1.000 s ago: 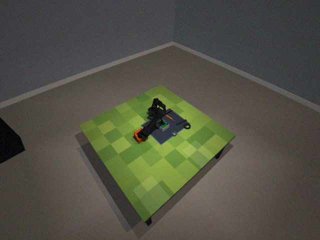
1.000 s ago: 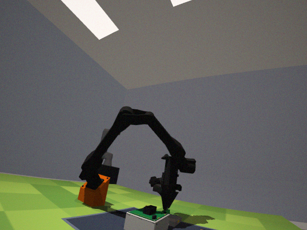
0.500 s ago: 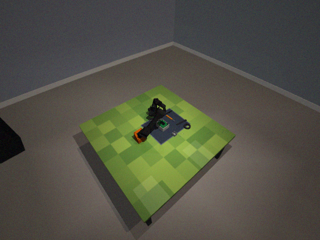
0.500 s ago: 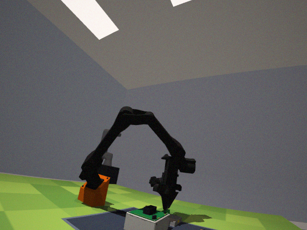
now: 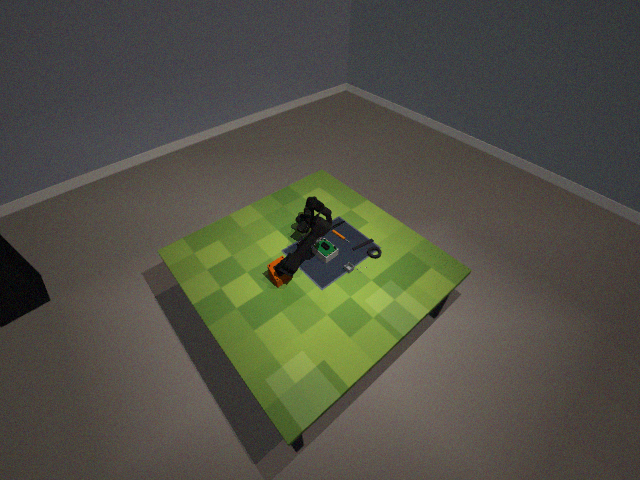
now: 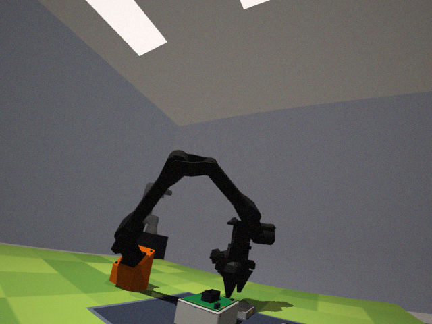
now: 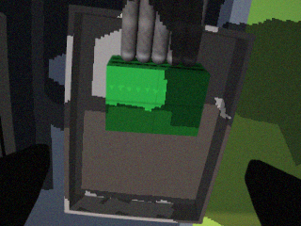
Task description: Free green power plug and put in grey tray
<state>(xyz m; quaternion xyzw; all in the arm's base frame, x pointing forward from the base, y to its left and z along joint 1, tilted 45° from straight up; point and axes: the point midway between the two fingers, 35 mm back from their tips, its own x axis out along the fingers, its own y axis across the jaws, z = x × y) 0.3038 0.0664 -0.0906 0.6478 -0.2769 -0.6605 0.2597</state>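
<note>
My gripper tip is now 30 mm past the green power plug and 20 mm above it. Also, from my gripper tip: dark mat: 40 mm ahead, 140 mm to the right, 40 mm below; dark bar: 210 mm ahead, 250 mm to the right, 40 mm below.
</note>
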